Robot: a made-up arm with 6 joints. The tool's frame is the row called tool.
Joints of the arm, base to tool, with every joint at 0 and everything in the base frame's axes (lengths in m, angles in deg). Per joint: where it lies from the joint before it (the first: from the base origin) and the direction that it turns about. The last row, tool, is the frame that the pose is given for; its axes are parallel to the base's.
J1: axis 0 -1 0 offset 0 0 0.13
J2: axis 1 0 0 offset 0.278 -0.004 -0.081
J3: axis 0 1 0 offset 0.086 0.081 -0.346
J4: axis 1 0 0 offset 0.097 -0.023 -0.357
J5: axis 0 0 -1 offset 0.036 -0.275 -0.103
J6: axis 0 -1 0 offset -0.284 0.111 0.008
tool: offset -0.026 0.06 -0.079
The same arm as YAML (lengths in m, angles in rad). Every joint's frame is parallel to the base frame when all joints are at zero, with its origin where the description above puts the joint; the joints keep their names.
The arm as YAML. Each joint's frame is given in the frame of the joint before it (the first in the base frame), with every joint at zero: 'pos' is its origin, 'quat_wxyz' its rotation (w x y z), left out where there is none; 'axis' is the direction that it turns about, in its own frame. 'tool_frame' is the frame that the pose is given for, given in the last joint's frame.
length_unit: m
angle_unit: rad
joints:
  - joint: J1
    pos: [0.0, 0.0, 0.13]
    axis: [0.0, -1.0, 0.0]
  - joint: J2
    pos: [0.278, -0.004, -0.081]
    axis: [1.0, 0.0, 0.0]
  - joint: J3
    pos: [0.086, 0.081, -0.346]
    axis: [0.0, 1.0, 0.0]
  - joint: J4
    pos: [0.097, -0.023, -0.357]
    axis: [1.0, 0.0, 0.0]
  - joint: J5
    pos: [0.036, -0.275, -0.103]
    axis: [0.0, 0.0, -1.0]
  - joint: J6
    pos: [-0.284, 0.111, 0.008]
    axis: [0.0, -1.0, 0.0]
tool_frame:
  pos: [-0.026, 0.06, -0.079]

